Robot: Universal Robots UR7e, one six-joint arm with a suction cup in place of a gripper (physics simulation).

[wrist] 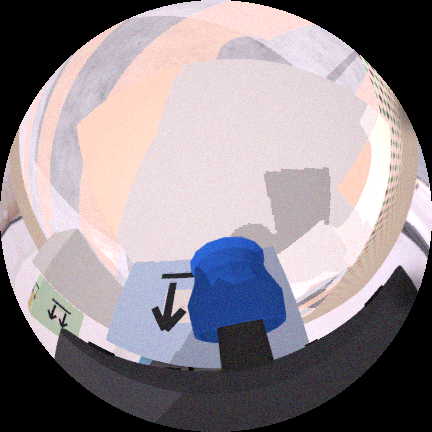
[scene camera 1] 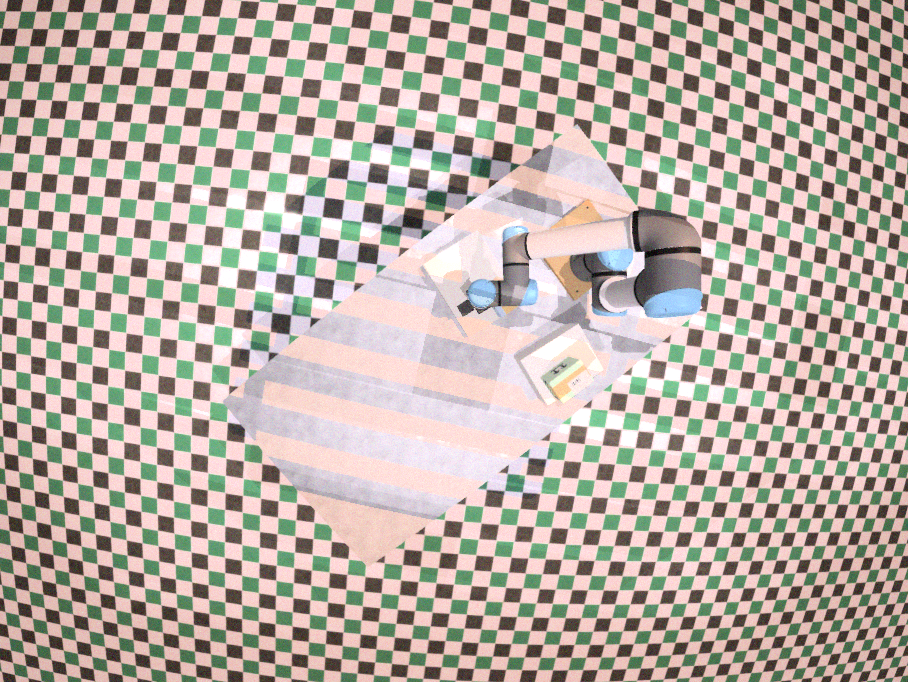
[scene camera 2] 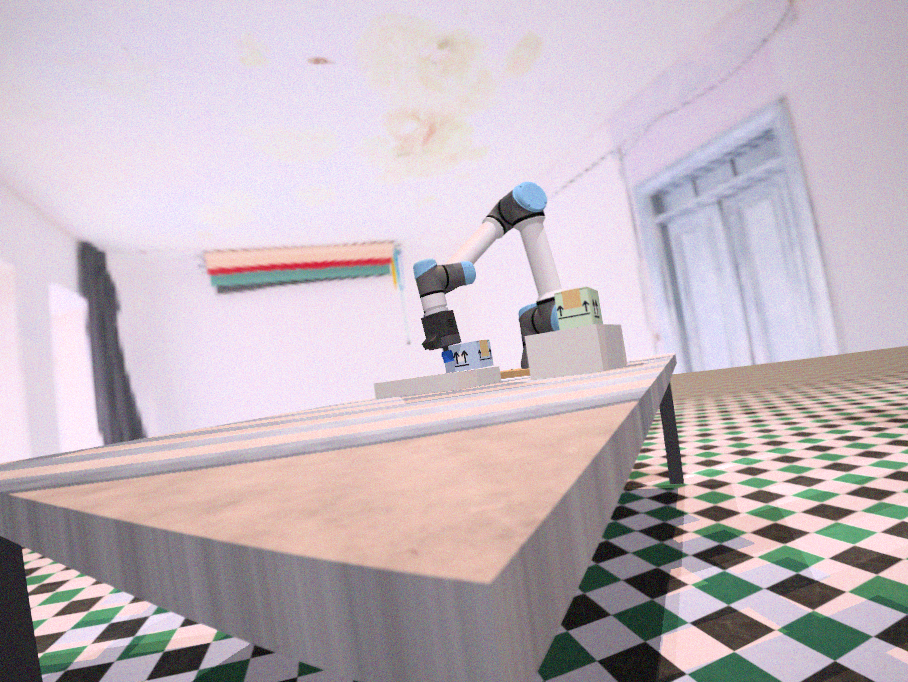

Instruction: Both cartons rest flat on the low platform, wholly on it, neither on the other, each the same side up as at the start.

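Seen in the pictures: hand, tool point: [wrist: 227, 267] [scene camera 2: 449, 361]; arm's base, link origin: [scene camera 1: 588, 262].
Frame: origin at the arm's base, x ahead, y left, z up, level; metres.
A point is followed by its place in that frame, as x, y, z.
Note:
A light blue carton [scene camera 2: 469, 356] {0.420, -0.033, 0.065} [wrist: 141, 310] {0.420, -0.030, 0.074} with black arrows on its side rests flat on the low grey platform [scene camera 2: 418, 384] {0.555, -0.132, 0.004} [scene camera 1: 443, 268] {0.501, -0.260, 0.024} [wrist: 221, 141] {0.502, -0.095, 0.024}. My blue suction cup [scene camera 2: 446, 356] [wrist: 227, 257] points down just in front of the carton's arrowed side. Its tip is below the carton's top edge and it holds nothing that I can see. A green carton [scene camera 2: 577, 305] {0.404, 0.315, 0.154} [scene camera 1: 568, 370] {0.330, 0.256, 0.199} [wrist: 52, 310] sits on the taller grey block [scene camera 2: 576, 351] {0.436, 0.305, 0.035} [wrist: 68, 261] {0.410, 0.166, 0.035}. In the overhead view my wrist hides the blue carton.
The striped table [scene camera 1: 381, 410] {0.990, 0.080, -0.024} [scene camera 2: 366, 498] {1.368, 0.532, -0.024} carries the platform, the block and the arm's base on an orange plate [scene camera 1: 579, 219] {-0.055, -0.161, 0.000}. The block stands near the table's edge, and a checkered floor surrounds the table.

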